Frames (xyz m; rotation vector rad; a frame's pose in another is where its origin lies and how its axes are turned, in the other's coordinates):
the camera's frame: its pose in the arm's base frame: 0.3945 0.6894 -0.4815 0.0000 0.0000 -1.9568
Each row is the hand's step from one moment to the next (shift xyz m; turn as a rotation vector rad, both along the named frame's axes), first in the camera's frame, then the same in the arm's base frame.
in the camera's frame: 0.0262 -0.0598 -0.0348 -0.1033 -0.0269 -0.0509
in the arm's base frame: -0.0653 -0.0018 -0.0348 0.0140 0.1058 -0.0509
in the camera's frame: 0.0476 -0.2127 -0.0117 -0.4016 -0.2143 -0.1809
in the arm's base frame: -0.2150 0.0360 -0.0117 -0.0473 0.4527 -0.1809
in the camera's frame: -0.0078 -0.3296 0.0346 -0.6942 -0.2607 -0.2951
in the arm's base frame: -0.3024 0.1313 0.0346 0.0198 0.7413 -0.2951
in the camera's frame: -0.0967 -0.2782 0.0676 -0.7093 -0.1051 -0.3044
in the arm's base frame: -0.2213 0.1943 0.0676 0.1697 0.6967 -0.3044
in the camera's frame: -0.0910 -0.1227 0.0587 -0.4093 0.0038 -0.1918
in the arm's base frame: -0.0794 0.1305 0.0587 0.1576 0.3778 -0.1918
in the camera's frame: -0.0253 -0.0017 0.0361 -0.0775 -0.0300 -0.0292
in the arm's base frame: 0.0080 0.0241 0.0361 0.0014 0.0831 -0.0292
